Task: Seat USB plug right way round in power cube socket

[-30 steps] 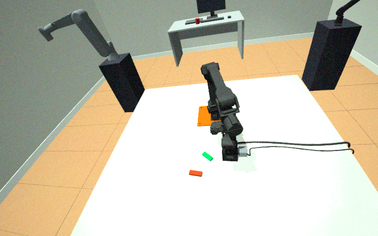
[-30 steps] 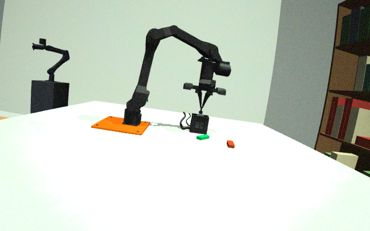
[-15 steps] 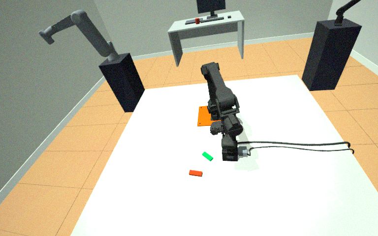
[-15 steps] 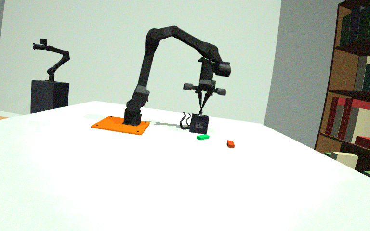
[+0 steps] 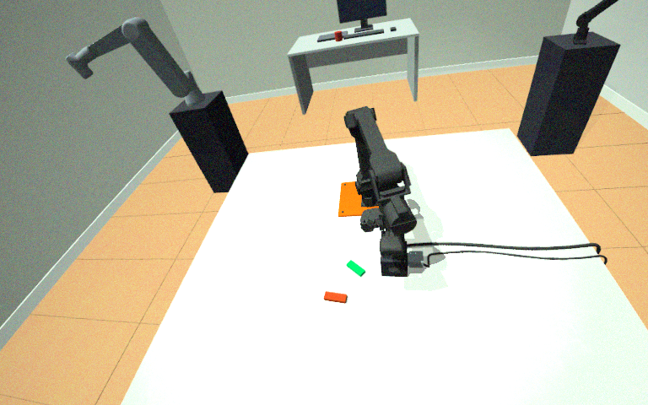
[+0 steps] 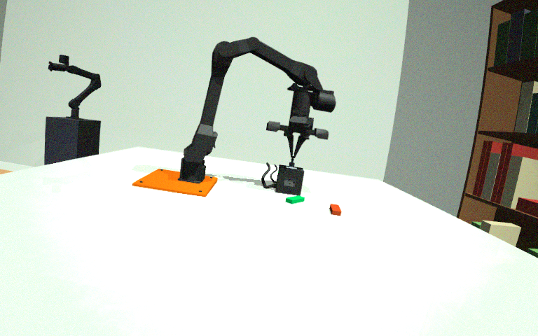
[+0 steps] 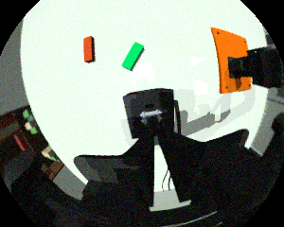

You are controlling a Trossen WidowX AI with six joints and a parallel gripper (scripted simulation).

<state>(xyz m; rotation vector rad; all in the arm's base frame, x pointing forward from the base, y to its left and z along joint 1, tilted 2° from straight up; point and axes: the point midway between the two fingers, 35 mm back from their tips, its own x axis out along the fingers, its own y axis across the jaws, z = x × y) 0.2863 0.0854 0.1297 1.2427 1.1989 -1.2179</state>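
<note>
My gripper tip is 20 mm above the usb plug. From my gripper tip the other things lie so: green block: 120 mm to the right, 100 mm below, 10 mm ahead; then red block: 170 mm to the right, 110 mm ahead, 100 mm below.
</note>
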